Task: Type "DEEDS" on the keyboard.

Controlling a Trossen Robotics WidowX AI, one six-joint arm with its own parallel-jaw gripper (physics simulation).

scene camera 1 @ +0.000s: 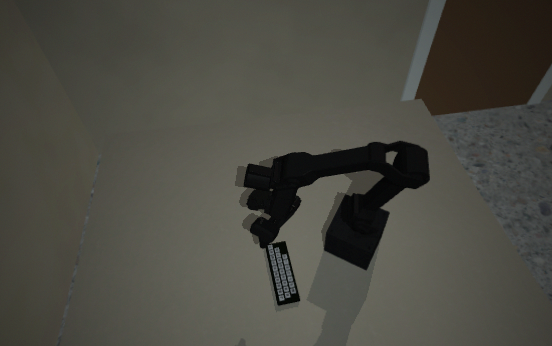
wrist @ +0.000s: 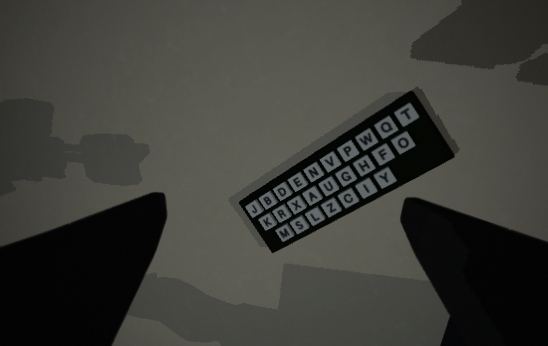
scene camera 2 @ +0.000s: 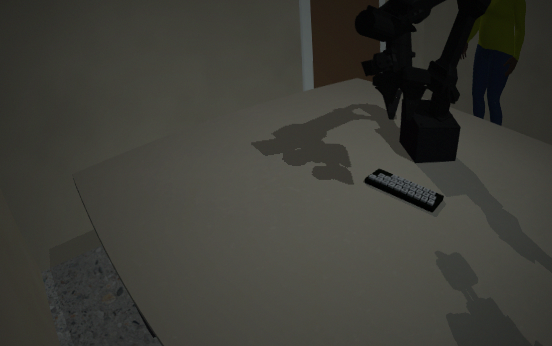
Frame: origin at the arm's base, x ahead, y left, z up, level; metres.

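Where they show: gripper, fingertip midpoint: [wrist: 286,206] [scene camera 2: 399,120]; arm's base at its link origin: [scene camera 1: 365,226] [scene camera 2: 438,113].
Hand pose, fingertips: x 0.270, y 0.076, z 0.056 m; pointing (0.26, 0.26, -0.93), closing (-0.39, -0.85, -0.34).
Note:
Things, the pixels of their centre, and the offset from my fingertips. Level surfaces: height alone.
- keyboard at the middle of its body: [wrist: 333,181] [scene camera 2: 404,188] [scene camera 1: 281,271] 0.030 m back, 0.012 m left, 0.165 m down
- D key at the middle of its body: [wrist: 282,191] 0.023 m back, 0.060 m left, 0.159 m down
- E key at the middle of its body: [wrist: 297,181] 0.019 m back, 0.043 m left, 0.159 m down
- S key at the middle of its body: [wrist: 299,224] 0.059 m back, 0.057 m left, 0.159 m down
- table at its surface level: 0.173 m down
The keyboard [scene camera 1: 283,272] [scene camera 2: 404,190] [wrist: 340,172] lies flat on the table, a black slab with three rows of pale letter keys. In the wrist view it runs from lower left to upper right. The D key [wrist: 281,192] and the E key [wrist: 298,182] are side by side in the top row, and the S key [wrist: 299,225] is in the bottom row near the left end. My gripper [scene camera 1: 264,243] [scene camera 2: 392,115] [wrist: 286,206] is open and empty, pointing down above the table. In the wrist view its fingertips stand wide apart, on either side of the keyboard's lower part.
The arm's black base [scene camera 1: 356,237] [scene camera 2: 431,137] stands on the table [scene camera 1: 175,250] [scene camera 2: 240,225] beside the keyboard. Shadows of the arm fall across the table. A brown door [scene camera 1: 490,55] [scene camera 2: 345,40] and a person in a green top [scene camera 2: 502,30] are beyond the table.

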